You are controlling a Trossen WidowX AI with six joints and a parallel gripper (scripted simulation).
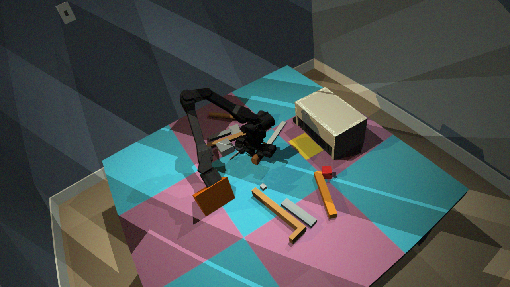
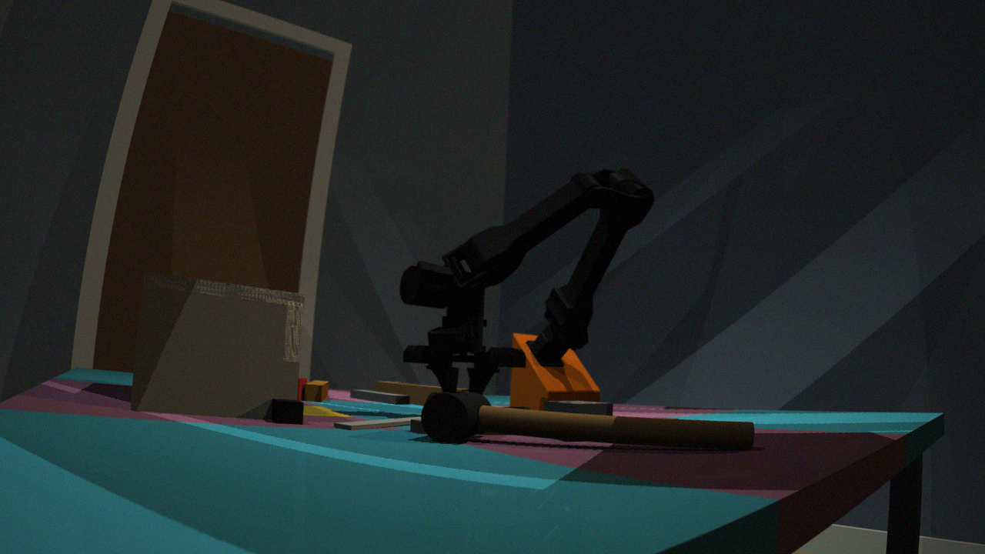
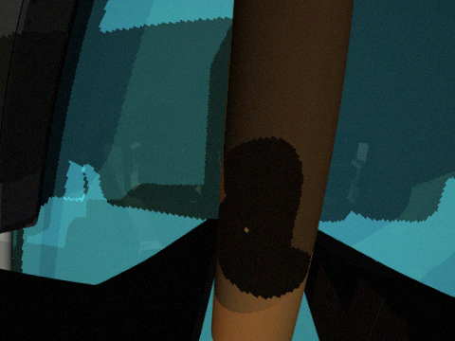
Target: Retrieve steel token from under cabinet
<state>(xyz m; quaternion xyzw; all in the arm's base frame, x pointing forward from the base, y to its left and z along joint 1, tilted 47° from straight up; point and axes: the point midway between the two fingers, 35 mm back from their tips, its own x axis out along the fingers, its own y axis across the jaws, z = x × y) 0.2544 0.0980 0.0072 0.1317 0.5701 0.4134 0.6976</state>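
Right now my gripper tip is 8 cm past the small grey cube and 15 cm to the left of it. From my gripper tip the other things lie so: screwdriver 4 cm behind, 10 cm to the left; then long wooden stick 4 cm behind, 21 cm to the left; then grey block 8 cm behind, 16 cm to the left, 1 cm above.
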